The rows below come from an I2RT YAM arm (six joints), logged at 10 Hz.
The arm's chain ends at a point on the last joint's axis. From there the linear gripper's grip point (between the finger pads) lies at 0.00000 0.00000 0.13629 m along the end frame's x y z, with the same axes.
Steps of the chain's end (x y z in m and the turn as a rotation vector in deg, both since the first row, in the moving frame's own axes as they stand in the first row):
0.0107 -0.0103 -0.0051 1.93 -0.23 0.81
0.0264 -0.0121 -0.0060 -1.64 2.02 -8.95
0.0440 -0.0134 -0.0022 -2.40 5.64 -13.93
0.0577 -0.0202 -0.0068 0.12 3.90 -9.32
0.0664 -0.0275 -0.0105 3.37 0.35 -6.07
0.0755 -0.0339 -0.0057 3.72 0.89 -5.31
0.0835 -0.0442 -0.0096 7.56 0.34 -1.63
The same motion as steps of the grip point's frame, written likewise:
0.0102 -0.0149 -0.0052 1.93 -0.23 0.81
0.0315 -0.0086 -0.0061 -1.64 2.02 -8.95
0.0579 -0.0094 -0.0030 -2.40 5.64 -13.93
0.0669 -0.0212 -0.0071 0.12 3.90 -9.32
0.0668 -0.0355 -0.0107 3.37 0.35 -6.07
0.0772 -0.0428 -0.0060 3.72 0.89 -5.31
0.0841 -0.0621 -0.0108 7.56 0.34 -1.63

